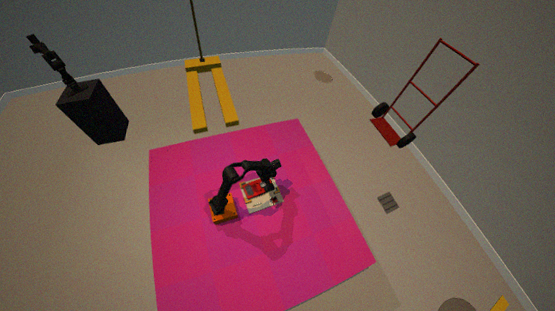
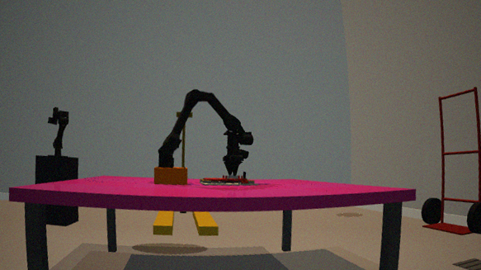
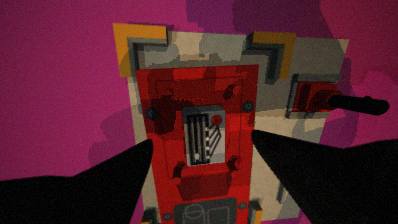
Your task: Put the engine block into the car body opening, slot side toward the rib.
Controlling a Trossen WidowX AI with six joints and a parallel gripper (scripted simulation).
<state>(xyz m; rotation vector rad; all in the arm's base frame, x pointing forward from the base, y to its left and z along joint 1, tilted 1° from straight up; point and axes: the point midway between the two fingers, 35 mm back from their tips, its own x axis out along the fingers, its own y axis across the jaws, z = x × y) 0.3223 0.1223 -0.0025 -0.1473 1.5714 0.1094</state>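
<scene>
Right now my gripper tip is 2 cm above the grey engine block.
</scene>
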